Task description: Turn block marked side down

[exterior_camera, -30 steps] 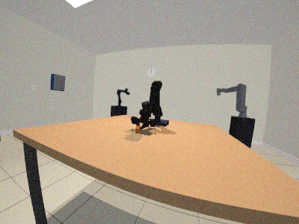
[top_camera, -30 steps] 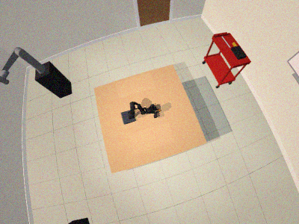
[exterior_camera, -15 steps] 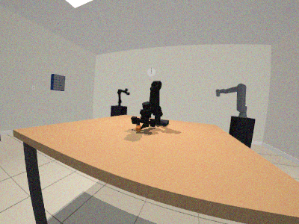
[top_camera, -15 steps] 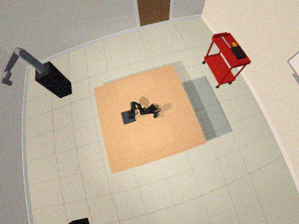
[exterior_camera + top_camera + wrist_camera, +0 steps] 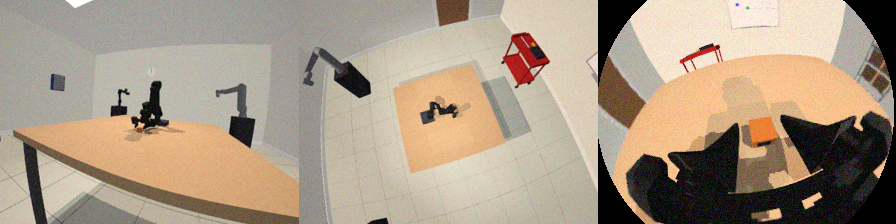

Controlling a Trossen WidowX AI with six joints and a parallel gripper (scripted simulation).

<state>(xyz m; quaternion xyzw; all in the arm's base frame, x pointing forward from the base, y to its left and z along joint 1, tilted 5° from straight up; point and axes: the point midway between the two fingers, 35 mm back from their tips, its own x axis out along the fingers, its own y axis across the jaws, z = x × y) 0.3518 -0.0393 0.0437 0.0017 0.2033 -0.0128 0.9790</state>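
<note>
Now: the block 20 mm behind my gripper tip and 10 mm below it.
</note>
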